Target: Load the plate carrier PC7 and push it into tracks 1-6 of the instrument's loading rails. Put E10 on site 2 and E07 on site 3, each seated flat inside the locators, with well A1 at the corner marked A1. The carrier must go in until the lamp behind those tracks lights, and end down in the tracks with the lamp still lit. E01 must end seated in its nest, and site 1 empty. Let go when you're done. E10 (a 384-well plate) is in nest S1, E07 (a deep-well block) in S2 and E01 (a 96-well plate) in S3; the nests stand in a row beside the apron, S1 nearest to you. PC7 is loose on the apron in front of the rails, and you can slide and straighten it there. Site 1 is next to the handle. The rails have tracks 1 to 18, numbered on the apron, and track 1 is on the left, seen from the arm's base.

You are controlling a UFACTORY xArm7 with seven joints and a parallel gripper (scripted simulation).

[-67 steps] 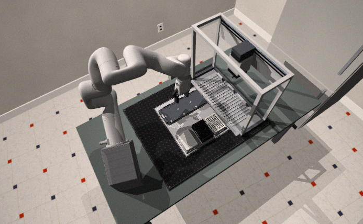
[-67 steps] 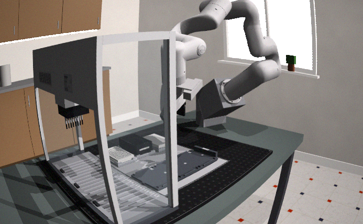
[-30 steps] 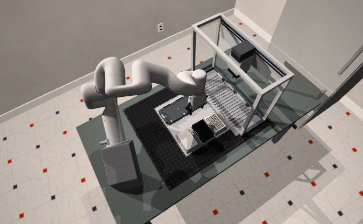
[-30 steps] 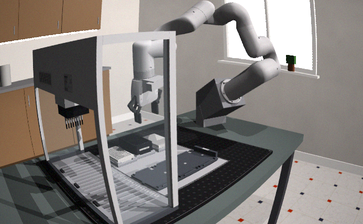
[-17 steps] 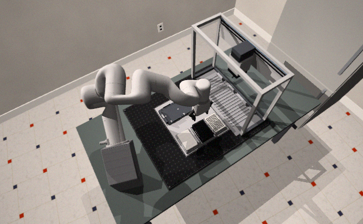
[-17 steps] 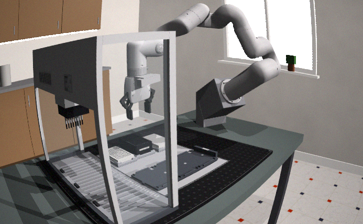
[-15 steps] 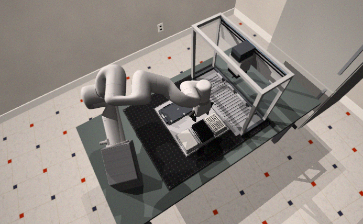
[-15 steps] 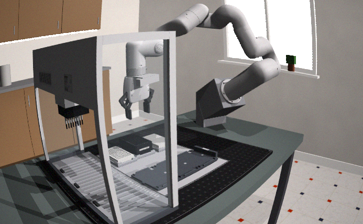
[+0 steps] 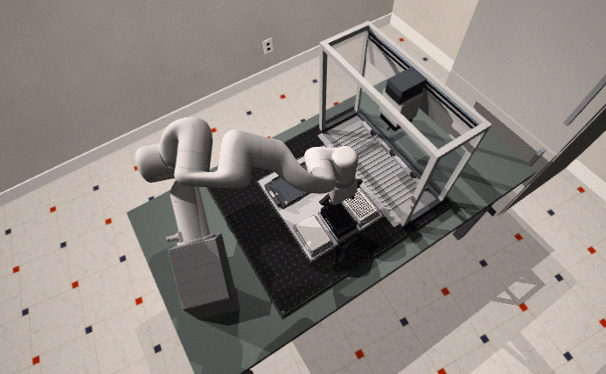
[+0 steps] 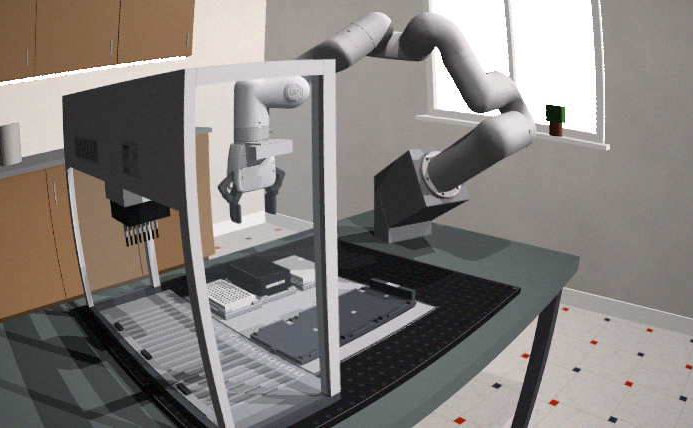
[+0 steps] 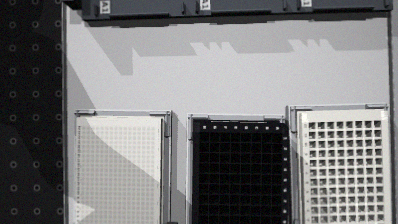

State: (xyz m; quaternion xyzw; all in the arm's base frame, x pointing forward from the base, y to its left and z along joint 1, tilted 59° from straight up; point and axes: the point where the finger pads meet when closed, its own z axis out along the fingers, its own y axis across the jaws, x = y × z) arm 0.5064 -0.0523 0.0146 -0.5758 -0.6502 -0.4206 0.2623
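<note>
My hand is 170 mm above the nest S2. From my hand the other things lie so: white 96-well plate E01 (150 mm below, 100 mm ahead, 30 mm to the left); plate carrier PC7 (230 mm to the left, 160 mm below, 50 mm behind); nest S1 (170 mm below, 110 mm behind, 20 mm to the right).
</note>
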